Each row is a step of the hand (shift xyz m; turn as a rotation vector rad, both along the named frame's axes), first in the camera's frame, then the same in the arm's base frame.
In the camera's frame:
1: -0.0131 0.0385 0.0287 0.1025 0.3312 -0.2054
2: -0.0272 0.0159 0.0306 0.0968 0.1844 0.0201
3: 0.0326 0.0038 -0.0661 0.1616 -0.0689 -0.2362
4: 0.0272 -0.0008 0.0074 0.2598 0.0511 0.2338
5: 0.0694 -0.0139 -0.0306 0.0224 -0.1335 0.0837
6: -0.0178 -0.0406 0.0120 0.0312 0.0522 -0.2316
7: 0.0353 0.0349 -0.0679 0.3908 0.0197 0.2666
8: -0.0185 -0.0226 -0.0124 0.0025 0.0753 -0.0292
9: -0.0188 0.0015 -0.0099 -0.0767 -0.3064 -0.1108
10: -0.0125 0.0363 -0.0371 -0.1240 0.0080 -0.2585
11: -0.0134 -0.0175 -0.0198 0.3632 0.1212 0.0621
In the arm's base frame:
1: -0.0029 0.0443 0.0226 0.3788 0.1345 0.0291
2: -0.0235 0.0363 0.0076 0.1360 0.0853 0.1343
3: 0.0617 -0.0338 -0.0222 0.1920 -0.2104 -0.0743
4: 0.0063 -0.0152 0.0229 -0.0175 -0.0592 0.3478
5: 0.0430 -0.0604 0.0211 -0.1256 -0.0926 0.0313
6: -0.0397 -0.0167 -0.0160 0.2028 -0.0390 -0.1211
7: 0.0823 -0.0125 -0.0121 -0.0013 -0.1538 0.4478
8: -0.0127 -0.0090 -0.0276 0.0651 0.0477 0.0047
9: -0.0005 0.0100 -0.0188 -0.1363 -0.2125 -0.2198
10: 0.0412 0.0254 -0.0226 0.1280 0.0150 -0.2562
11: -0.0025 -0.0101 -0.0277 0.1861 -0.1131 0.3210

